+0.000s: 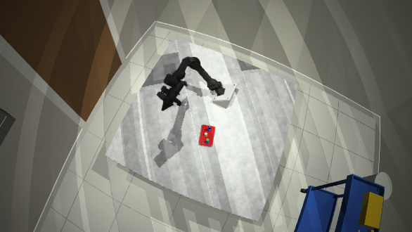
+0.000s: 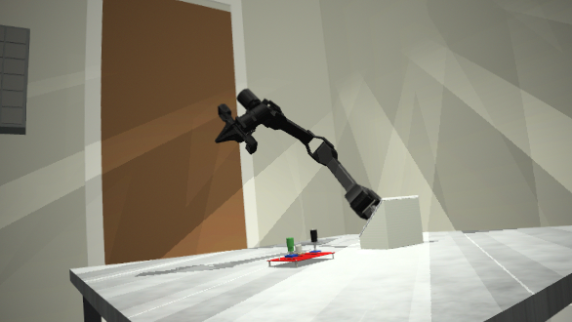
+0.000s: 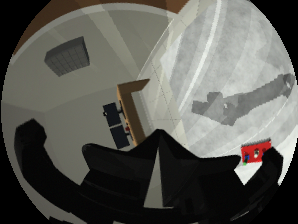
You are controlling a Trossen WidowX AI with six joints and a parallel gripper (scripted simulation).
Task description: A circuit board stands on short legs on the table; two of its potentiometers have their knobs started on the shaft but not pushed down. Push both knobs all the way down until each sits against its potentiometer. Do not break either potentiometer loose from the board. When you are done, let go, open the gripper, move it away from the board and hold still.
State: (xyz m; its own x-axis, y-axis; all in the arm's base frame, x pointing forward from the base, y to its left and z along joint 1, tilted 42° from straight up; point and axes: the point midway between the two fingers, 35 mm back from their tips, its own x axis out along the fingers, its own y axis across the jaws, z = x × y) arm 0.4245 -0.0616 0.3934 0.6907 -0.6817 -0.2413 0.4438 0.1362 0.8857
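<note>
Now: the black knob 310 mm below my gripper tip, 300 mm to the left of it and 90 mm behind it. Also, from my gripper tip: green knob 330 mm below, 310 mm to the left.
</note>
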